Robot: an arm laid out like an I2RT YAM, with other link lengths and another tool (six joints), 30 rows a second.
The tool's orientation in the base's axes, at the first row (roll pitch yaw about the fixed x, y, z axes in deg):
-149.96, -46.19, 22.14
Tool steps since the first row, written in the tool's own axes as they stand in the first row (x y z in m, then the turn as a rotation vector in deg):
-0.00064, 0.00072, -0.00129, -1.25, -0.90, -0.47
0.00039, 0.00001, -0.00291, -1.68, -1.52, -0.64
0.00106, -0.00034, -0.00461, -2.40, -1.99, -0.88
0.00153, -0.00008, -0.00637, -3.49, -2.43, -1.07
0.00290, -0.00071, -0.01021, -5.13, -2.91, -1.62
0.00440, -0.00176, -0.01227, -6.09, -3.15, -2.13
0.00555, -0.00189, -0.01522, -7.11, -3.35, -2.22
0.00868, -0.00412, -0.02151, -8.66, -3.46, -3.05
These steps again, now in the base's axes. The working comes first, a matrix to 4 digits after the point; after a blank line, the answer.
The tool's axes in the first row as the columns of a matrix, in the base's axes (used below as rounded here):
0.6412, 0.6609, 0.3900
0.2609, -0.6657, 0.6991
0.7216, -0.3466, -0.5993

-0.00044, -0.00155, 0.00006, -1.58, -0.06, -0.31
-0.00088, -0.00194, 0.00202, -2.33, 0.13, -0.30
-0.00134, -0.00272, 0.00365, -3.20, 0.08, -0.51
-0.00156, -0.00400, 0.00495, -4.26, -0.04, -1.03
-0.00259, -0.00591, 0.00846, -5.84, -0.53, -1.72
-0.00313, -0.00626, 0.01114, -6.82, -0.98, -2.03
-0.00363, -0.00793, 0.01378, -7.64, -1.18, -2.64
-0.00555, -0.01003, 0.02058, -9.03, -2.09, -3.22

